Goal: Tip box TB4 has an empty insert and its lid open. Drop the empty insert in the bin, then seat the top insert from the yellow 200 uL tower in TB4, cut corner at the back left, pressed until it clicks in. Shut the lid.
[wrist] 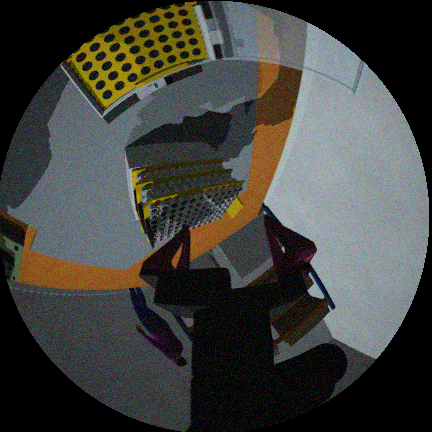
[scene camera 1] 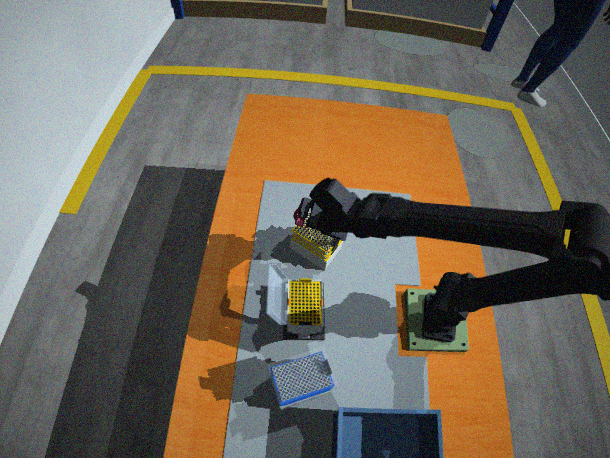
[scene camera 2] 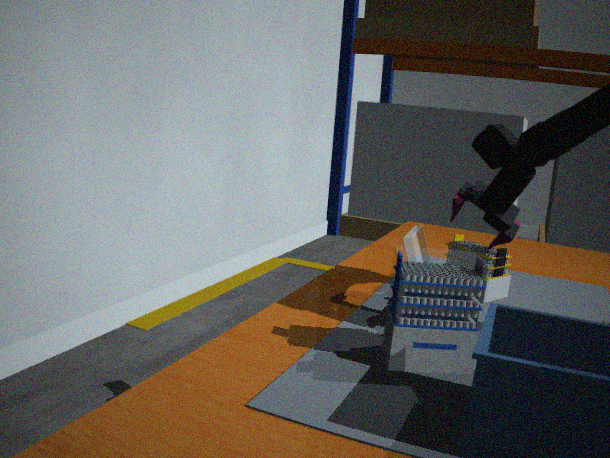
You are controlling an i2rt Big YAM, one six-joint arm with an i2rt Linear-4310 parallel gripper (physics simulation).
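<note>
The TB4 tip box [scene camera 1: 304, 334] stands mid-mat in scene camera 1; its clear lid [scene camera 1: 276, 295] [scene camera 2: 414, 245] is open toward the left. The empty yellow insert [scene camera 1: 305, 302] [wrist: 142, 42] lies in the box, its holes showing dark. The yellow tower [scene camera 1: 316, 243] [scene camera 2: 496, 289] [wrist: 192, 192] stands behind the box, turned at an angle, with several tip-filled inserts stacked on a white base. My gripper [scene camera 2: 472, 233] [wrist: 225, 223] is open and empty, tilted above the tower's far end. In scene camera 1 the arm hides part of it. The bin [scene camera 1: 390, 411] [scene camera 2: 485, 330] is blue and at the front right.
A blue insert tower [scene camera 1: 302, 377] [scene camera 2: 435, 300] stands between the box and the bin. The green base plate [scene camera 1: 415, 341] of the arm is right of the box. The arm reaches across the right side. A person [scene camera 1: 540, 55] [wrist: 157, 330] stands beyond the table.
</note>
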